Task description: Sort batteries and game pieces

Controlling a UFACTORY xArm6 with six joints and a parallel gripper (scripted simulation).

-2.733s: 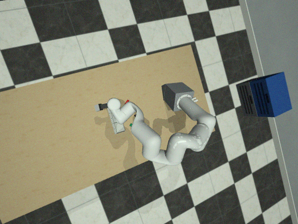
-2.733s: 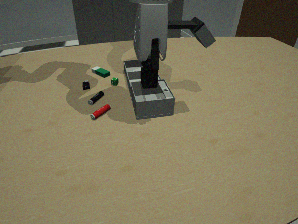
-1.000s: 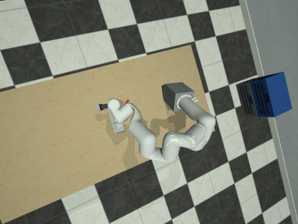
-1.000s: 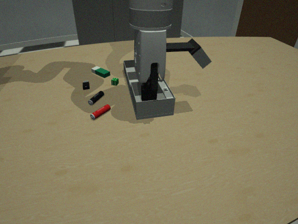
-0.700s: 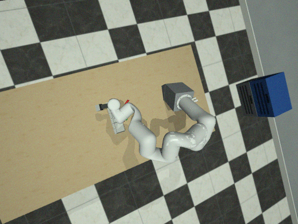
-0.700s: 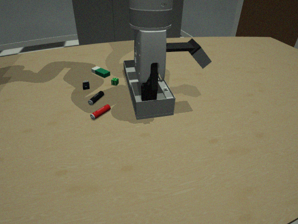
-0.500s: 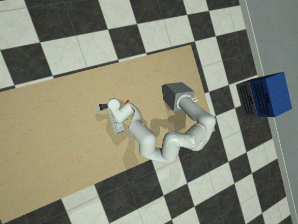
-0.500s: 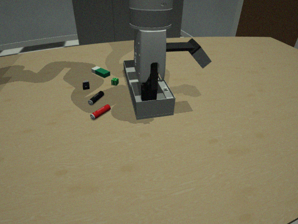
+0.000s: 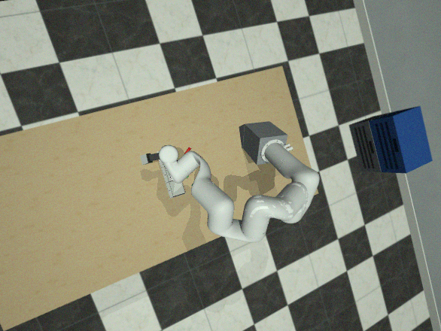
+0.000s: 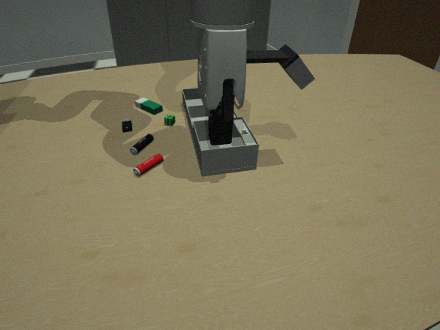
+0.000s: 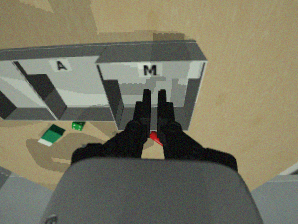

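My hand is 20 mm short of the bin, 90 mm to the right of it and 30 mm above it. Round my hand: black battery: 110 mm behind, 70 mm to the left, 50 mm below; red battery: 110 mm behind, 10 mm to the left, 50 mm below; green die: 50 mm behind, 130 mm to the left, 40 mm below.
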